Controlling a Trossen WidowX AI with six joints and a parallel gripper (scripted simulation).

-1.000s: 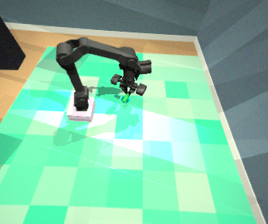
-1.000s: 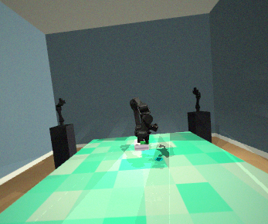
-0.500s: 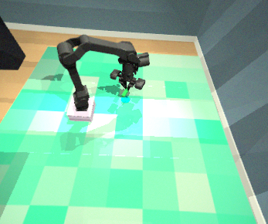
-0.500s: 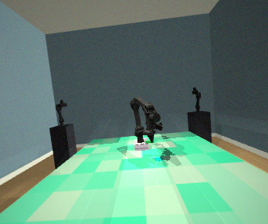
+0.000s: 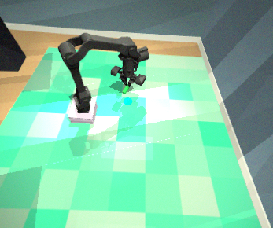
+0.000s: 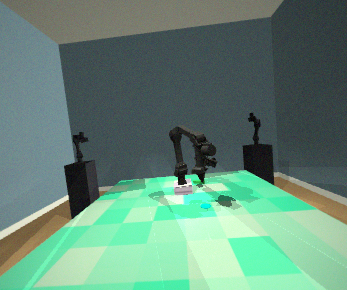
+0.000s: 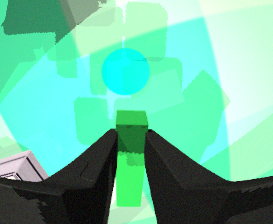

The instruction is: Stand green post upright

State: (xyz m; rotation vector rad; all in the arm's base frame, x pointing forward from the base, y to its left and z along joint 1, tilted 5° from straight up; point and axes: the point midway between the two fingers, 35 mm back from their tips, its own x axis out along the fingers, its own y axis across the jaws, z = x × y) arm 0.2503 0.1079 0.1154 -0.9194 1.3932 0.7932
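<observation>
The cyan circle is 140 mm below my gripper tip and 10 mm to the left of it. Also, from my gripper tip: green post: 20 mm to the right, 10 mm behind.
</observation>
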